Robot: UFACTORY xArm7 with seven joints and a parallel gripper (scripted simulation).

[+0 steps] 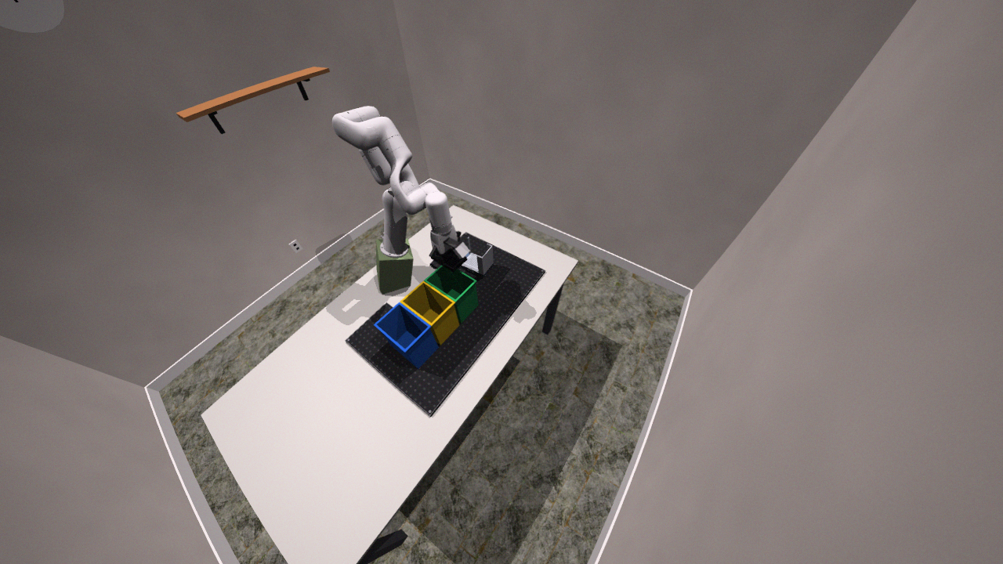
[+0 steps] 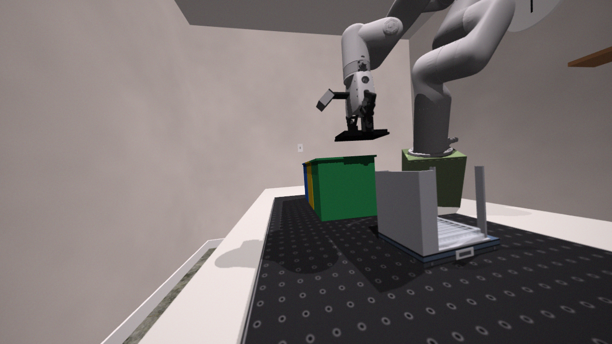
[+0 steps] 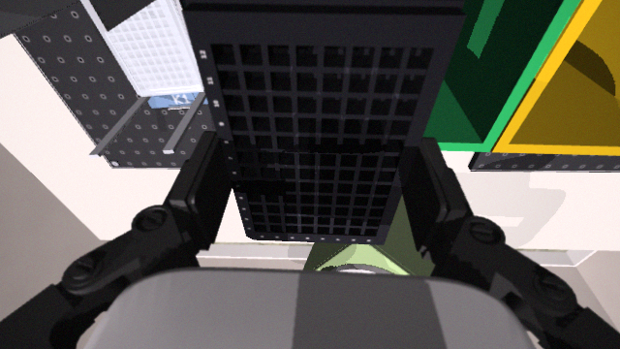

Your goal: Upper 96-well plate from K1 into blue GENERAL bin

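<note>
My gripper is now 60 mm short of the blue bin, 320 mm to the left of it and 160 mm above it. From my hand the other things lie so: yellow bin (50 mm ahead, 190 mm to the right, 160 mm below); then green bin (50 mm ahead, 50 mm to the right, 160 mm below); then black 96-well plate (10 mm below).
</note>
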